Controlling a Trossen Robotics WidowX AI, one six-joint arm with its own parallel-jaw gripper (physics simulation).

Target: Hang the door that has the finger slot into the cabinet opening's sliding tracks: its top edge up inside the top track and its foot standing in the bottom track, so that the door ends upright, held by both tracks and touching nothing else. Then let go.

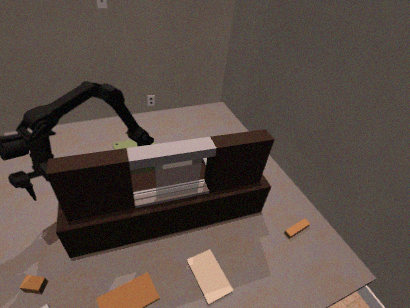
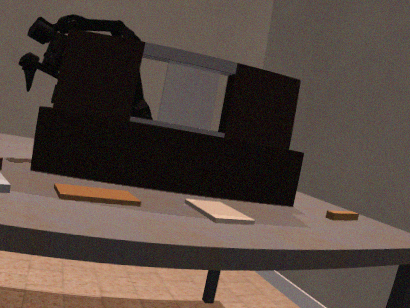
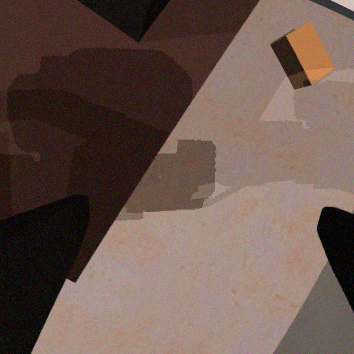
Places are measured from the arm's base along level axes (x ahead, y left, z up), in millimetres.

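Pixels of known places: gripper, between the fingertips: (image 1: 49, 195) (image 2: 40, 97) (image 3: 205, 213).
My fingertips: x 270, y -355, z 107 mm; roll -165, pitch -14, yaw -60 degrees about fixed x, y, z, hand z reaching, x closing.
Behind a point stands the place of what it marks.
My gripper (image 1: 45, 196) @(x 270, y -355, z 107 mm) (image 2: 41, 92) @(x 270, y -355, z 107 mm) (image 3: 205, 213) @(x 270, y -355, z 107 mm) is open and empty, beyond the cabinet's left end and above the table. The dark brown cabinet (image 1: 165, 227) @(x 412, y 2, z -25 mm) (image 2: 165, 165) @(x 412, y 17, z -14 mm) stands across the table. Its opening has a light top track (image 1: 172, 151) @(x 366, y 37, z 299 mm) (image 2: 190, 57) @(x 381, y 37, z 282 mm) and a bottom track (image 1: 170, 196) @(x 372, y 31, z 96 mm) (image 2: 175, 128) @(x 381, y 33, z 85 mm). A grey, see-through-looking panel (image 1: 179, 177) @(x 371, y 61, z 184 mm) (image 2: 188, 97) @(x 371, y 55, z 174 mm) stands upright in the opening. A green panel (image 1: 125, 145) @(x -62, y -78, z -1 mm) with a small dark mark lies behind the cabinet, partly hidden. Whether that mark is the finger slot is too small to tell.
An orange board (image 1: 129, 294) @(x 589, y -158, z -70 mm) (image 2: 97, 195) @(x 628, y -162, z -70 mm) and a cream board (image 1: 210, 276) @(x 613, y 108, z -71 mm) (image 2: 220, 211) @(x 628, y 104, z -71 mm) lie before the cabinet. A small orange block (image 1: 297, 228) @(x 548, y 513, z -61 mm) (image 2: 342, 215) @(x 562, y 502, z -67 mm) lies at the right, another (image 1: 34, 283) @(x 479, y -430, z -51 mm) (image 3: 312, 52) @(x 475, y -438, z -51 mm) at the left. A white piece (image 2: 4, 183) @(x 678, y -349, z -65 mm) shows at the left edge.
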